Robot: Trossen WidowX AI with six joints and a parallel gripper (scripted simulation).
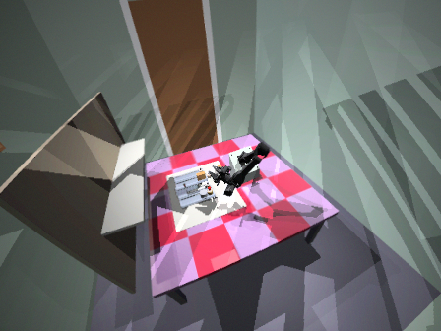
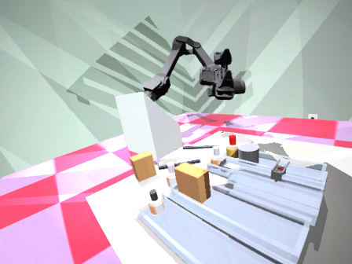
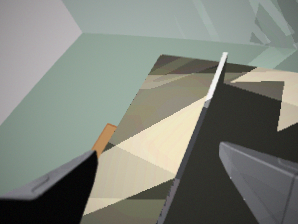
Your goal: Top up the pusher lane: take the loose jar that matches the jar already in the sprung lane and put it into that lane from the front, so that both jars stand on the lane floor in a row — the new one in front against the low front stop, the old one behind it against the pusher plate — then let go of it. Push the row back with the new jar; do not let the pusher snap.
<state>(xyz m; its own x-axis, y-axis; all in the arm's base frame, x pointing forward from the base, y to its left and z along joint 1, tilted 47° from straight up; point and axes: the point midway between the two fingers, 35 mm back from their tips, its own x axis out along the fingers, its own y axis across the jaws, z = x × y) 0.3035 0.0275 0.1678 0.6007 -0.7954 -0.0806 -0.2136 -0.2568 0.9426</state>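
Now: the pusher plate 11 cm ahead of my gripper tip, 17 cm to the right of it and 26 cm below it.
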